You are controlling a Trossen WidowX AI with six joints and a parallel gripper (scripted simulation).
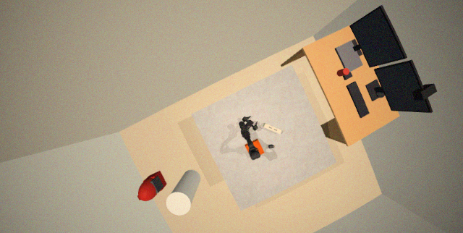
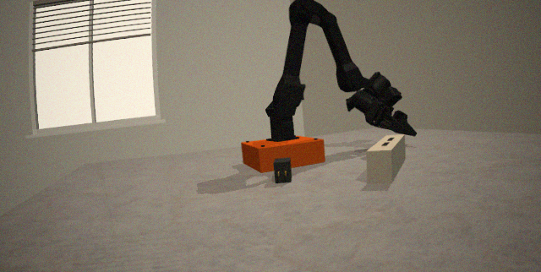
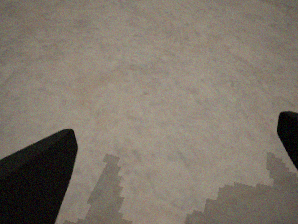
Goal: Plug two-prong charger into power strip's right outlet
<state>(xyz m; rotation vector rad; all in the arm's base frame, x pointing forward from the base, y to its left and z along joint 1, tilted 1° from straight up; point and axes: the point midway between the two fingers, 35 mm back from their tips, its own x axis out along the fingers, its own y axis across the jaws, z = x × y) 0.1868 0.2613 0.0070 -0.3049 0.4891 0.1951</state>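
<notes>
Now: the black two-prong charger 39 cm to the right of my gripper tip, 2 cm below it and 1 cm behind it.
</notes>
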